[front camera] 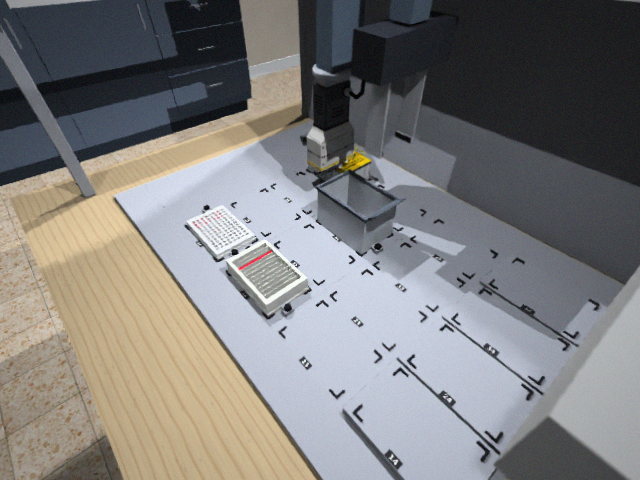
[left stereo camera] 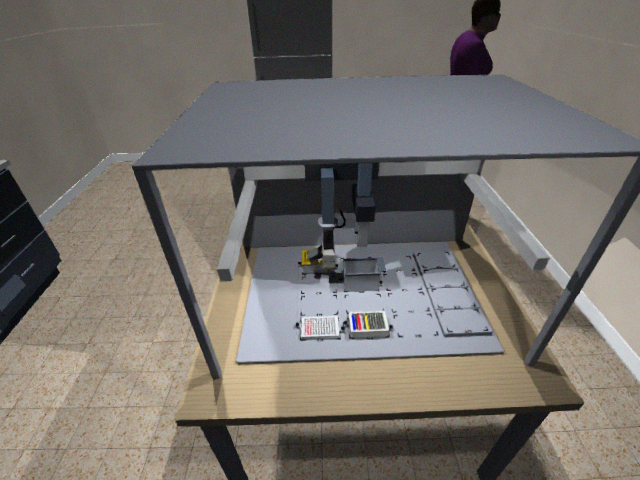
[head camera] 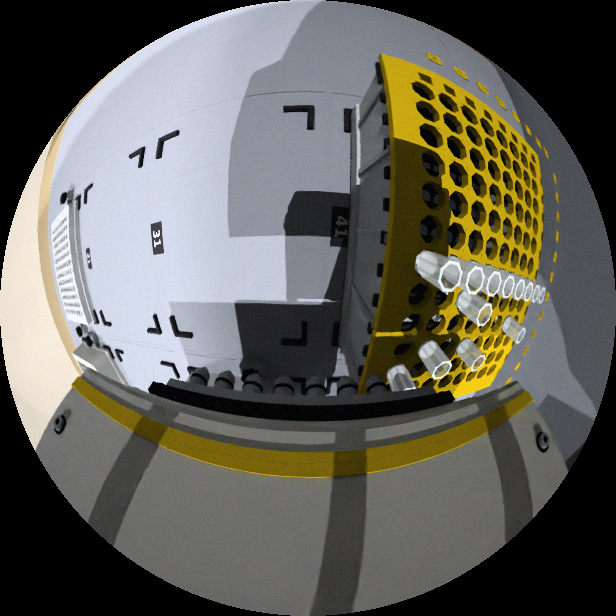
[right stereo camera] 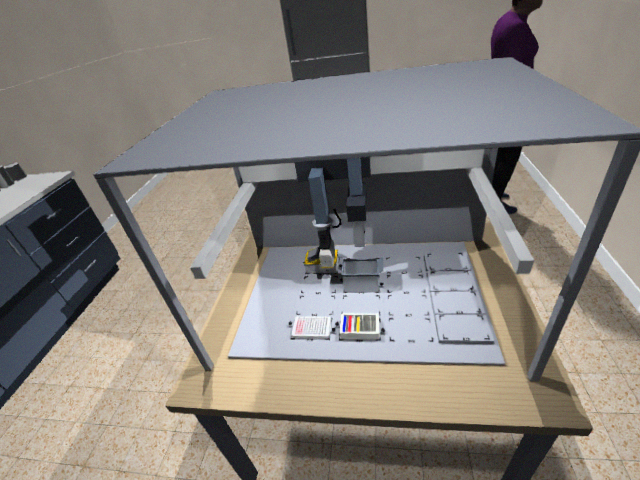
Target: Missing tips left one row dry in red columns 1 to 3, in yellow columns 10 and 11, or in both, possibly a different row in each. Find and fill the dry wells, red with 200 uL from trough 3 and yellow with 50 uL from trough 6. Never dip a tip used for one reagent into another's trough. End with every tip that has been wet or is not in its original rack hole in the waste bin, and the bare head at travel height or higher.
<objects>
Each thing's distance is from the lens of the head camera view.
pipette tip (head camera: 443, 272): 0.05 m
</objects>
